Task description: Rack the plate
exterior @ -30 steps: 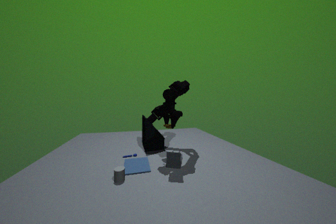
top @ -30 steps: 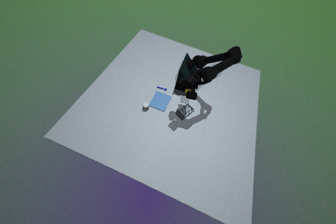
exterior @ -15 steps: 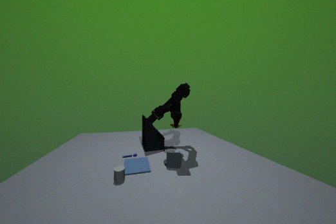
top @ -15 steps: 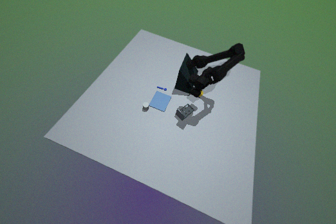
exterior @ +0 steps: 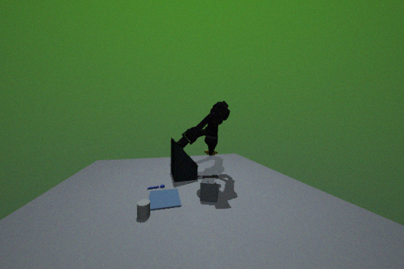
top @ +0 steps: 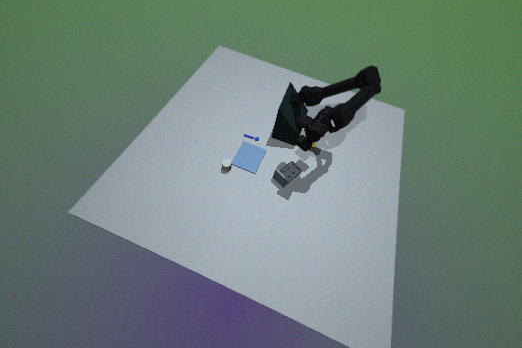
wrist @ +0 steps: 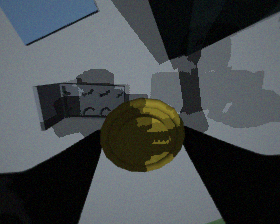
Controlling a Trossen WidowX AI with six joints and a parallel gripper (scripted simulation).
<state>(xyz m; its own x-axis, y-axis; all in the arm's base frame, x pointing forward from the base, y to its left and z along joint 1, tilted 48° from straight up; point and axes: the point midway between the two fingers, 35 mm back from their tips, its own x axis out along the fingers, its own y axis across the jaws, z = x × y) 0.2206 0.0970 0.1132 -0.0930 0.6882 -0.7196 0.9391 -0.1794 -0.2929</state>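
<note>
The dish rack lies 90 mm ahead of my gripper tip, 30 mm to the right of it and 150 mm below it. Also, from my gripper tip: yellow plate: 10 mm above; then blue spoon: 30 mm behind, 270 mm to the right, 170 mm below; then light blue mat: 80 mm ahead, 240 mm to the right, 170 mm below.
</note>
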